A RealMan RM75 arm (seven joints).
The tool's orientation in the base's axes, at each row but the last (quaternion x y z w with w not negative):
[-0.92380 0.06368 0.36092 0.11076]
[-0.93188 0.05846 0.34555 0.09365]
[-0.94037 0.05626 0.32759 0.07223]
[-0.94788 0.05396 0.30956 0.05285]
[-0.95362 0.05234 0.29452 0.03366]
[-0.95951 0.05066 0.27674 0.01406]
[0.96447 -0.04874 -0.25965 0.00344]
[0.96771 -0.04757 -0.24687 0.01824]
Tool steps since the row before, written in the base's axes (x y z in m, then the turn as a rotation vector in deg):
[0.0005 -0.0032 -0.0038 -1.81 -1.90 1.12]
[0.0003 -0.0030 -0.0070 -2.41 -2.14 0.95]
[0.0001 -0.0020 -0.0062 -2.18 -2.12 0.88]
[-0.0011 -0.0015 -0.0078 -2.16 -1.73 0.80]
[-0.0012 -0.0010 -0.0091 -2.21 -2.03 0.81]
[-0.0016 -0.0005 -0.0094 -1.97 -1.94 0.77]
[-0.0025 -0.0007 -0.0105 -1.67 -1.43 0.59]
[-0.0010 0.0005 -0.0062 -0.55 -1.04 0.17]
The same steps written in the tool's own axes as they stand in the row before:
[0.0031 0.0036 0.0016 -2.01 2.02 -0.10]
[0.0049 0.0038 0.0044 -2.35 2.38 0.36]
[0.0041 0.0026 0.0044 -2.12 2.33 0.28]
[0.0038 0.0022 0.0067 -2.09 1.95 0.38]
[0.0042 0.0014 0.0081 -2.11 2.25 0.37]
[0.0037 0.0007 0.0088 -1.89 2.14 0.28]
[0.0032 0.0006 0.0103 -1.60 1.60 0.30]
[0.0020 -0.0008 0.0059 -0.46 1.09 0.13]

